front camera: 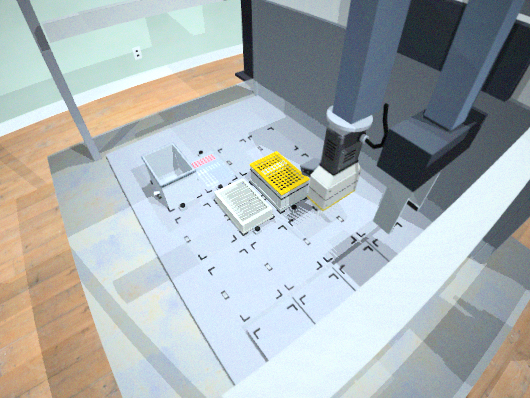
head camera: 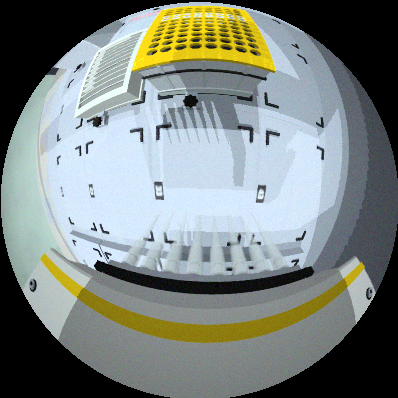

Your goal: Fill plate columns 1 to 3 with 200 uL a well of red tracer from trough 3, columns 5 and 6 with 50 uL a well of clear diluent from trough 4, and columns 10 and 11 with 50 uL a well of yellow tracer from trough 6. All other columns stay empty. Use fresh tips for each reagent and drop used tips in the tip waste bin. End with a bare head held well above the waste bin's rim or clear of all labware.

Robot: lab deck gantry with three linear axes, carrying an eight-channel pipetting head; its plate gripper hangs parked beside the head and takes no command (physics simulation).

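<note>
My pipetting head (front camera: 334,187) (head camera: 210,365) hangs over the deck just right of the yellow tip rack (front camera: 287,182) (head camera: 202,60) in the front view. Slender translucent tapered tips (head camera: 217,250) show under its channels; any liquid in them cannot be made out. The pale trough block (front camera: 245,205) (head camera: 112,70) stands beside the rack; its liquids' colours cannot be told. The plate (front camera: 206,169) shows red wells at its far end; its other wells are too small to read. The open grey waste bin (front camera: 175,187) stands left of the plate. The parked gripper (front camera: 401,219) is open and empty.
A dark gantry block (front camera: 425,150) and columns stand right of the head. Small black knobs (front camera: 257,228) (head camera: 190,101) sit at the labware edges. A pale frame beam (front camera: 400,272) crosses the front right. Black corner marks and slot labels dot the deck (front camera: 240,275) (head camera: 200,165).
</note>
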